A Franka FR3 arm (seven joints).
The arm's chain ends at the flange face. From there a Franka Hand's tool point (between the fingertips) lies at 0.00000 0.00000 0.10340 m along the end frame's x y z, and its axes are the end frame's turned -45 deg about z.
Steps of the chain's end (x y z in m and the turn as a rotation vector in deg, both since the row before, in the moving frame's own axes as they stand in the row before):
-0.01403, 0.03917, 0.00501, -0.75, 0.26, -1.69
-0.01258, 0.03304, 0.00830, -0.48, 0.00, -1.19
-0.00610, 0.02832, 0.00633, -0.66, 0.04, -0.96
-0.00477, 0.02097, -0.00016, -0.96, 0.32, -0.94
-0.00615, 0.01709, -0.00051, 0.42, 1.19, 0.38
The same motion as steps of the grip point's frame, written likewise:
-0.03822, 0.01907, 0.00500, -0.71, -0.35, -1.69
-0.03286, 0.01509, 0.00830, -0.34, -0.34, -1.19
-0.02512, 0.01661, 0.00632, -0.49, -0.44, -0.96
-0.01900, 0.01310, -0.00018, -0.91, -0.45, -0.94
-0.01438, 0.00873, -0.00054, -0.54, 1.14, 0.38

